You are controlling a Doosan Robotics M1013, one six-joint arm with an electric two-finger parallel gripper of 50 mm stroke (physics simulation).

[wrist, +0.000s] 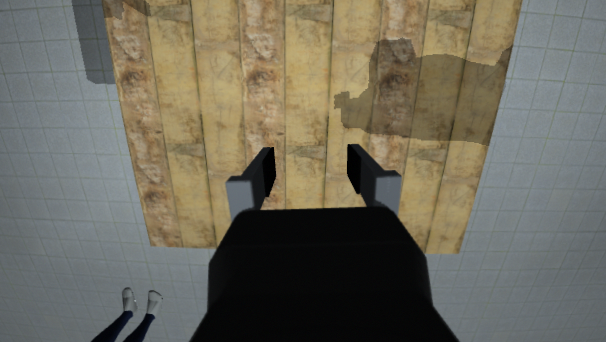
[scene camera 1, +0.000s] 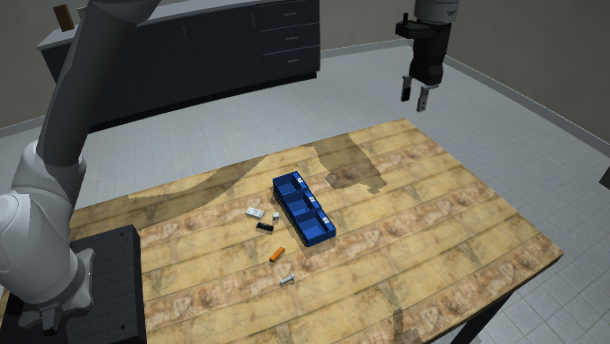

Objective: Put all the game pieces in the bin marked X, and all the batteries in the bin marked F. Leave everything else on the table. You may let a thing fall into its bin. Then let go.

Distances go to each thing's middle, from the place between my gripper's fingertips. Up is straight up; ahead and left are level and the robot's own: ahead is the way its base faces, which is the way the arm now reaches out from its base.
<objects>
I see my gripper 300 mm above the blue three-part tray (scene camera 1: pixel 313 224), 270 mm past it and 90 mm to the right of it.
</objects>
